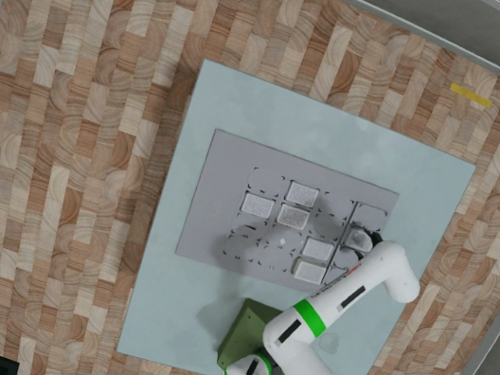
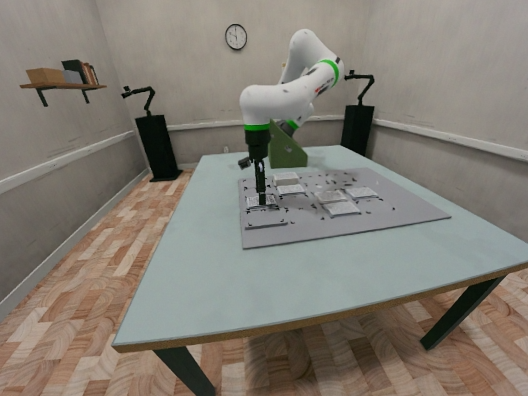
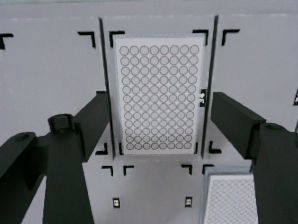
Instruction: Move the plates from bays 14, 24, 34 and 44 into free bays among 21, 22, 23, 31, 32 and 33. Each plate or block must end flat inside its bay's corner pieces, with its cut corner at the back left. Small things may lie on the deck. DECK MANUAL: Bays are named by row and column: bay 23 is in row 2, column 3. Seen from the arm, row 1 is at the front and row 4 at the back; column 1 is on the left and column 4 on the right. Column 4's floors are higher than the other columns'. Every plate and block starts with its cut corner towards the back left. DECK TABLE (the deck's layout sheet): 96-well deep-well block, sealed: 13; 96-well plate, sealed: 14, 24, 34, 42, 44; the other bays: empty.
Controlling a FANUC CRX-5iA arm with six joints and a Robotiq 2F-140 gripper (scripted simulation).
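The sealed 96-well plate lies 4 cm below my hand. The rest, counted from my hand: small white patch: 14 cm behind, 32 cm to the left, 6 cm below; then sealed deep-well block: 22 cm behind, 15 cm to the left, 4 cm below; then small white round thing: 11 cm behind, 24 cm to the left, 6 cm below.
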